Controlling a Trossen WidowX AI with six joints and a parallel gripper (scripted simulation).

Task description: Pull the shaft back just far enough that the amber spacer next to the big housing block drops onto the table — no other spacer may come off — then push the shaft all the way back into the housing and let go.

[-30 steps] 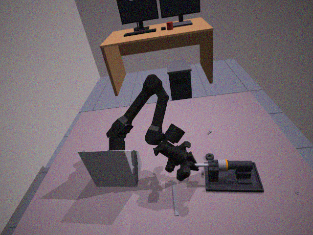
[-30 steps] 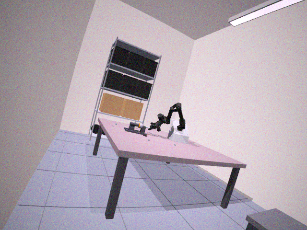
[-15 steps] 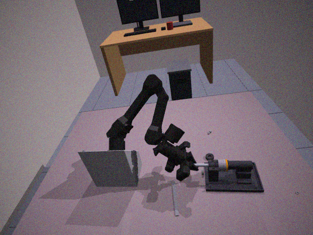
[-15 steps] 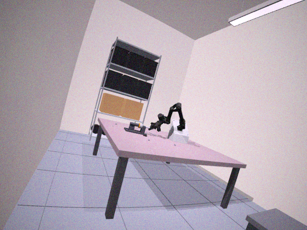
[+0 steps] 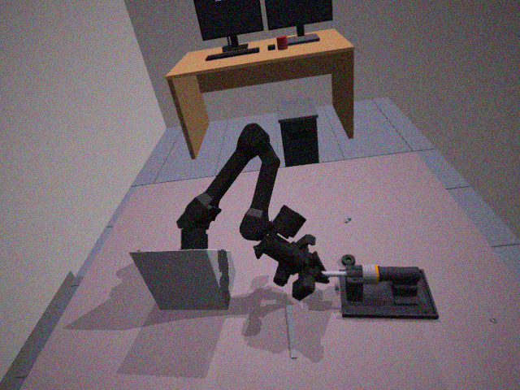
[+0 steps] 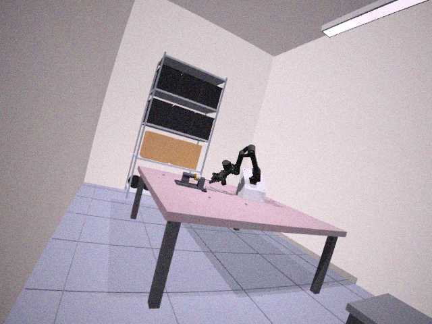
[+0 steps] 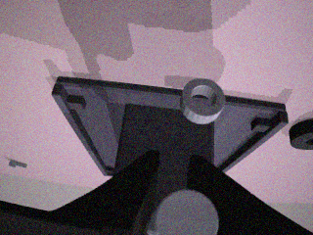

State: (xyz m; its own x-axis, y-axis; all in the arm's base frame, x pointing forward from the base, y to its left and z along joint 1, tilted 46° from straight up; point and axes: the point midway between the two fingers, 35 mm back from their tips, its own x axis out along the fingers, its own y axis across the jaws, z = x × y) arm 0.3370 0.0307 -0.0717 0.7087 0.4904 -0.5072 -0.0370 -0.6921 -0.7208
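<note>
Right now my gripper tip is 6 cm short of the pale shaft and 2 cm below it. Round my gripper tip: black ring knob: 6 cm ahead, 11 cm to the left, 5 cm below; thin grey strip: 10 cm behind, 11 cm to the right, 5 cm below; amber spacer: 12 cm ahead, 2 cm above.
</note>
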